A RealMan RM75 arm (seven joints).
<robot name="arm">
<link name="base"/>
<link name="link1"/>
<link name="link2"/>
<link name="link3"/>
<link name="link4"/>
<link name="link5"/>
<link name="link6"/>
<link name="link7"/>
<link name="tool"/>
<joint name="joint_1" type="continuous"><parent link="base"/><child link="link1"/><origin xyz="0 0 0.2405" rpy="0 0 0"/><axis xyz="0 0 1"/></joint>
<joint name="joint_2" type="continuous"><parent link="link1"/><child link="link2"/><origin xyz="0 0 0" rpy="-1.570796 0 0"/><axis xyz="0 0 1"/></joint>
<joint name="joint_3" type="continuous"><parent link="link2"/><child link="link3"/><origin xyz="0 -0.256 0" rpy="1.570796 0 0"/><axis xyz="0 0 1"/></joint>
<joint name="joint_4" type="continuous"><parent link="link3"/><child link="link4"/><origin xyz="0 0 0" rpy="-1.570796 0 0"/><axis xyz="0 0 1"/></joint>
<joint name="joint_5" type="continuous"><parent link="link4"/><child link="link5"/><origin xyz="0 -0.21 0" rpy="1.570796 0 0"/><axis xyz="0 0 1"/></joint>
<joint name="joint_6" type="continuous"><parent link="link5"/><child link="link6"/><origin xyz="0 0 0" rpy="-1.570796 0 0"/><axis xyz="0 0 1"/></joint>
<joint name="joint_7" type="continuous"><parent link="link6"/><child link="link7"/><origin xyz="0 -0.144 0" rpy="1.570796 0 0"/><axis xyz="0 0 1"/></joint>
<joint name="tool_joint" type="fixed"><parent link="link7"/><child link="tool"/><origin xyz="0 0 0" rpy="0 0 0"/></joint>
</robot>
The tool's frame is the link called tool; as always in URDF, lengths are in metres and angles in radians. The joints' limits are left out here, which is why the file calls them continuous.
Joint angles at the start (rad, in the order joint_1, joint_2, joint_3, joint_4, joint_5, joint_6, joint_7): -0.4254 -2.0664 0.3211 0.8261 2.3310 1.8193 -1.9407
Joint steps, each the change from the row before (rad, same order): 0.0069 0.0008 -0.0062 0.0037 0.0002 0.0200 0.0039; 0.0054 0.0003 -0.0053 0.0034 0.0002 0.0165 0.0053; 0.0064 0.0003 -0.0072 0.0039 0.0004 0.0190 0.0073; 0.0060 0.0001 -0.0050 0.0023 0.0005 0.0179 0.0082; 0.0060 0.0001 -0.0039 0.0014 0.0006 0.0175 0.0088; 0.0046 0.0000 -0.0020 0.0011 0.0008 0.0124 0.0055; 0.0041 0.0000 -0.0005 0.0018 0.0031 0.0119 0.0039; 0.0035 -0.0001 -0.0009 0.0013 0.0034 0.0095 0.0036; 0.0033 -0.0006 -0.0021 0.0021 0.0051 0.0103 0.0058; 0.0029 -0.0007 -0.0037 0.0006 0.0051 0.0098 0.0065
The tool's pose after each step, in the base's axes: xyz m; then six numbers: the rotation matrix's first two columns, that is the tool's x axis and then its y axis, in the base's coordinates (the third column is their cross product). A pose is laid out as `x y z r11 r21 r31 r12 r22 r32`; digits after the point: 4 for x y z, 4 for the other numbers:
-0.3213 0.2687 0.0549 0.3550 0.8095 0.4676 0.8860 -0.4509 0.1080
-0.3215 0.2654 0.0561 0.3564 0.8090 0.4674 0.8828 -0.4554 0.1152
-0.3218 0.2616 0.0574 0.3582 0.8078 0.4682 0.8789 -0.4610 0.1229
-0.3219 0.2580 0.0583 0.3612 0.8068 0.4676 0.8743 -0.4674 0.1310
-0.3220 0.2542 0.0588 0.3647 0.8059 0.4664 0.8693 -0.4741 0.1395
-0.3221 0.2515 0.0591 0.3667 0.8060 0.4646 0.8661 -0.4781 0.1458
-0.3222 0.2488 0.0593 0.3689 0.8078 0.4598 0.8636 -0.4808 0.1518
-0.3225 0.2465 0.0593 0.3704 0.8094 0.4557 0.8618 -0.4825 0.1564
-0.3227 0.2440 0.0593 0.3737 0.8103 0.4514 0.8594 -0.4856 0.1603
-0.3230 0.2416 0.0592 0.3760 0.8108 0.4485 0.8569 -0.4885 0.1648

